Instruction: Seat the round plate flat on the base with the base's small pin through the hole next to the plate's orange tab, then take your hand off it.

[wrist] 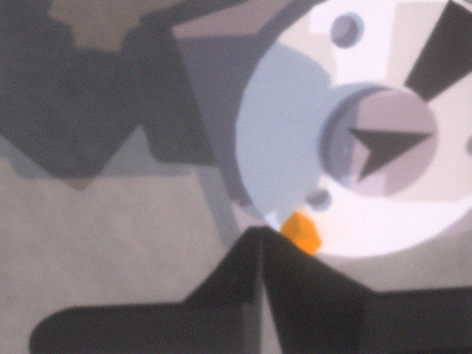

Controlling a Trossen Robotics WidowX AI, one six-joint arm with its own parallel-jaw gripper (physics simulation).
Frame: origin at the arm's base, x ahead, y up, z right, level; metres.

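Seen in the pictures: gripper, fingertip midpoint: (pixel 258 236).
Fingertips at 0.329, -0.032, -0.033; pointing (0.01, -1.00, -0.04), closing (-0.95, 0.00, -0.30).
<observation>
A point is followed by its place in that frame, as x, y, z.
The white round plate (pixel 380 225) {0.279, -0.043, -0.053} lies over the pinkish base (pixel 200 75) {0.329, -0.053, 0.031}, its right side cut off by the frame. The base's round boss (pixel 400 110) {0.267, -0.034, -0.004}, with a dark arrow, shows inside the plate's large centre hole, with a wider gap on the left. The orange tab (pixel 301 234) {0.313, -0.029, -0.036} is at the plate's lower-left rim. The small hole (pixel 318 199) next to it looks grey; whether the pin is in it, and whether the plate is fully flat, I cannot tell. My gripper (pixel 258 236) {0.329, -0.032, -0.033} is shut and empty, its tips just left of the tab, overlapping the plate's rim in view.
A dark wedge mark (pixel 440 55) {0.247, -0.041, 0.008} and a larger hole (pixel 347 30) {0.271, -0.053, 0.027} are on the plate's upper part. Another hole is cut by the right edge. A broad dark shadow covers the table at upper left and part of the base. The grey-beige table (pixel 110 240) {0.415, -0.077, -0.033} shows at lower left.
</observation>
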